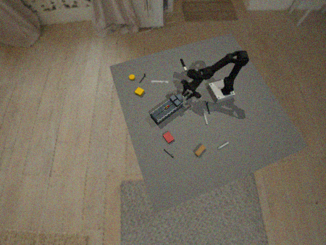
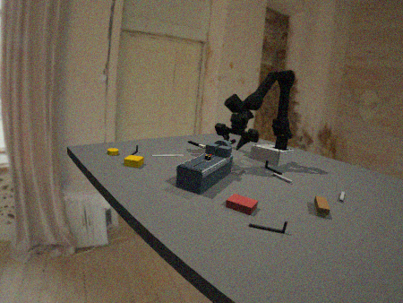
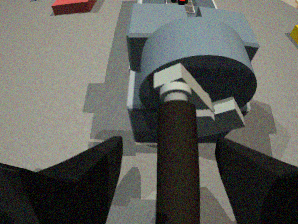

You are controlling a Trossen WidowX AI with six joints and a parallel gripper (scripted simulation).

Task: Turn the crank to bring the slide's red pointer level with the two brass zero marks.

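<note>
The dark handle lies 1 cm behind my gripper tip, 1 cm to the right of it and 3 cm above it. Round my gripper tip: red pointer: 14 cm ahead, 5 cm to the left, 1 cm below; yellow block: 34 cm ahead, 17 cm to the right, 7 cm below; red block: 19 cm ahead, 27 cm to the left, 8 cm below.
</note>
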